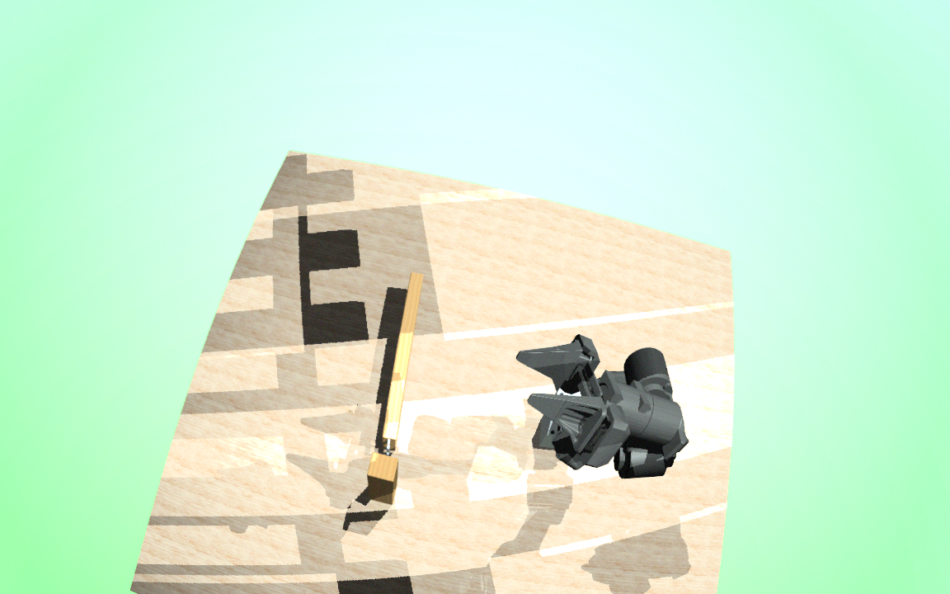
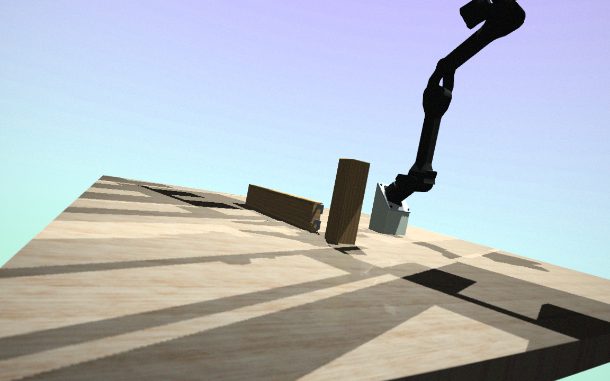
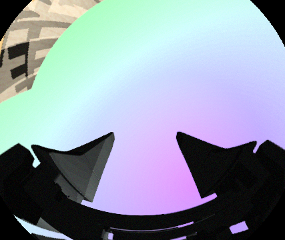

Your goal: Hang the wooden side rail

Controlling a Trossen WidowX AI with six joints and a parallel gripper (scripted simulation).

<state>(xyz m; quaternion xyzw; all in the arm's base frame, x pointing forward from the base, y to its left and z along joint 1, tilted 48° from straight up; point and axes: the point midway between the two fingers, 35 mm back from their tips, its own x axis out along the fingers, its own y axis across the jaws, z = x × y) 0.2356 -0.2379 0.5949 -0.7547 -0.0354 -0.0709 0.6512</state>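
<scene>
Now: the upright headboard post 66 cm below my gripper tip, 16 cm ahead of it and 4 cm to the right of it.
</scene>
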